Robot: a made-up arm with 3 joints.
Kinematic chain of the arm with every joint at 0, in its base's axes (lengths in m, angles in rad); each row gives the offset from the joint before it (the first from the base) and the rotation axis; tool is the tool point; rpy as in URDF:
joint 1: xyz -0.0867 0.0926 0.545 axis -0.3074 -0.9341 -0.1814
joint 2: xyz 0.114 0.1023 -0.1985 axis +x
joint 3: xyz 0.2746 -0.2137 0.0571 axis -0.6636 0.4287 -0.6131
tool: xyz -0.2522 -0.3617 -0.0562 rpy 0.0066 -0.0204 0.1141
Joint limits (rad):
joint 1: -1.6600..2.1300
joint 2: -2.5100..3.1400
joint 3: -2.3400..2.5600
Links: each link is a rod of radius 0.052 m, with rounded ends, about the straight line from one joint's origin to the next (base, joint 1, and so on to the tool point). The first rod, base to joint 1, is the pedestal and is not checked.
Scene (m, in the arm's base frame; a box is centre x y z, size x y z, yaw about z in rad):
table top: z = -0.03
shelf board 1: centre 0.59 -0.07 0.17 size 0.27 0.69 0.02 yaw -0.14
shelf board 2: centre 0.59 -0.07 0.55 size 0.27 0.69 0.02 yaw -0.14
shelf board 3: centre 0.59 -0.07 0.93 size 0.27 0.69 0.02 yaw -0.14
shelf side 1: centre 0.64 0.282 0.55 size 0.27 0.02 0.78 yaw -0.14
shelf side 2: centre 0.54 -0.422 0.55 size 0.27 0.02 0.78 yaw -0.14
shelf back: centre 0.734 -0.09 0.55 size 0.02 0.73 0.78 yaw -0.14
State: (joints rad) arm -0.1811 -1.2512 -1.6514
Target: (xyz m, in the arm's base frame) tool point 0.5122 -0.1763 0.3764
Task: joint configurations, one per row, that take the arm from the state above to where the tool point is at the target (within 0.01 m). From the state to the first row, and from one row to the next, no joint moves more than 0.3 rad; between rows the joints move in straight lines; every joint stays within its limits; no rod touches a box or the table.
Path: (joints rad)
1: -0.2287 -1.2279 -1.5879

